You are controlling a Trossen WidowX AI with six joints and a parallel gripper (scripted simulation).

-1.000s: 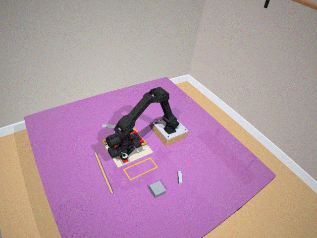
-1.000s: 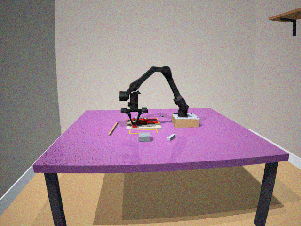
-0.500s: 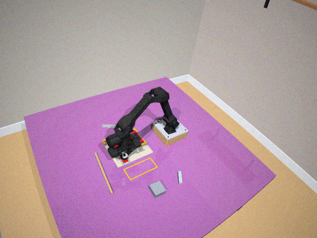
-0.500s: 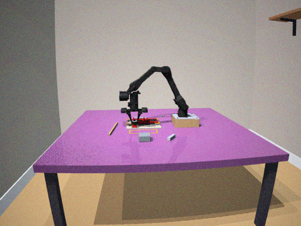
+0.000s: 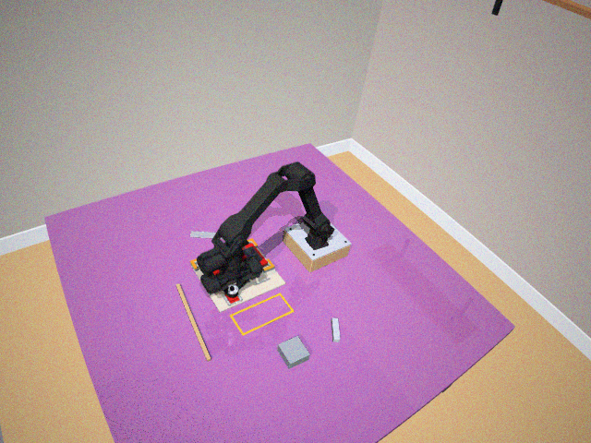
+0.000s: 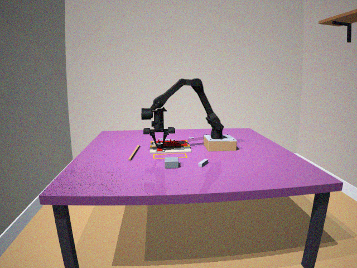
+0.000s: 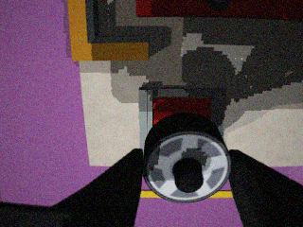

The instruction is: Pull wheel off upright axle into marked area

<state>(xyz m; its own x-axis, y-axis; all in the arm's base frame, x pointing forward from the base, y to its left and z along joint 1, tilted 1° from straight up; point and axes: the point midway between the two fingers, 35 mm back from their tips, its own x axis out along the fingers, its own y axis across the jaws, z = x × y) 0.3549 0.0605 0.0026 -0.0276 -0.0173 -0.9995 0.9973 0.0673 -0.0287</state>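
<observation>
My gripper tip is 10 mm above the grey axle mount. Also, from my gripper tip: wooden stick: 150 mm ahead, 30 mm to the left, 40 mm below.
</observation>
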